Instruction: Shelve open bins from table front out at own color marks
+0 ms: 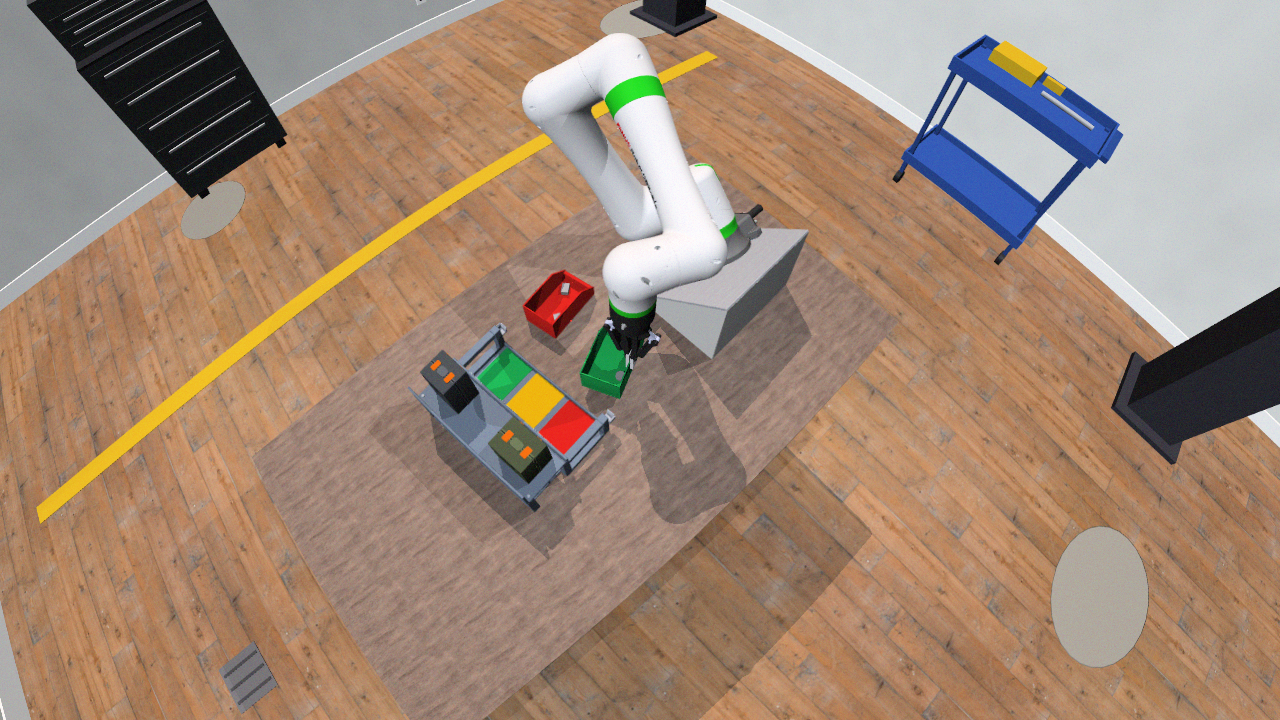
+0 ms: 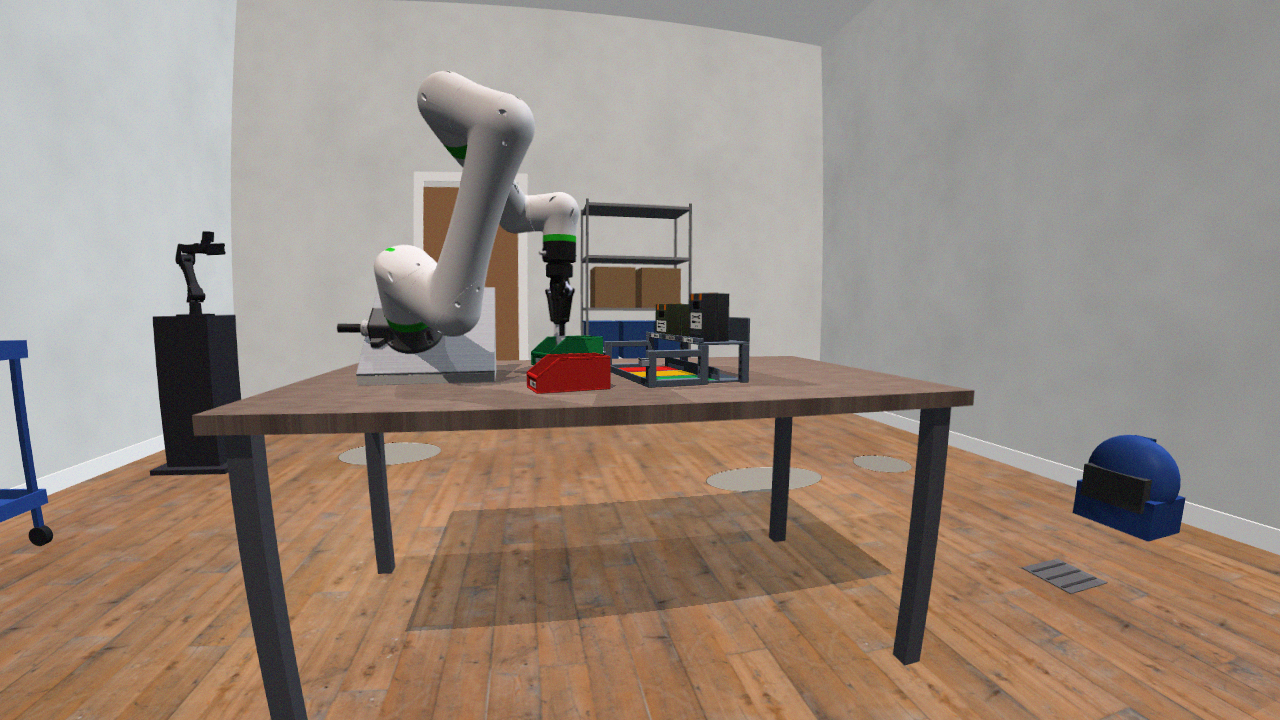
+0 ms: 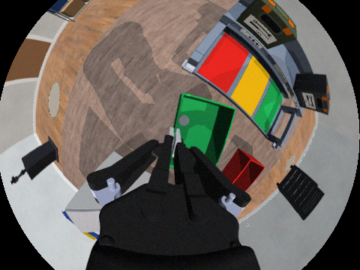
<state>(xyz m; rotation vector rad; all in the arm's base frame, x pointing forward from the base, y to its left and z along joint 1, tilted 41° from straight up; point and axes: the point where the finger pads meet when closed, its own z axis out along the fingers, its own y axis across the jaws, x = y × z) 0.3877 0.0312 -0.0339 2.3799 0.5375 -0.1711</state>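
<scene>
My hand is 5 cm to the left of the green bin, 4 cm above it and 2 cm short of it. Round my hand: red bin (28 cm to the right, 7 cm below).
</scene>
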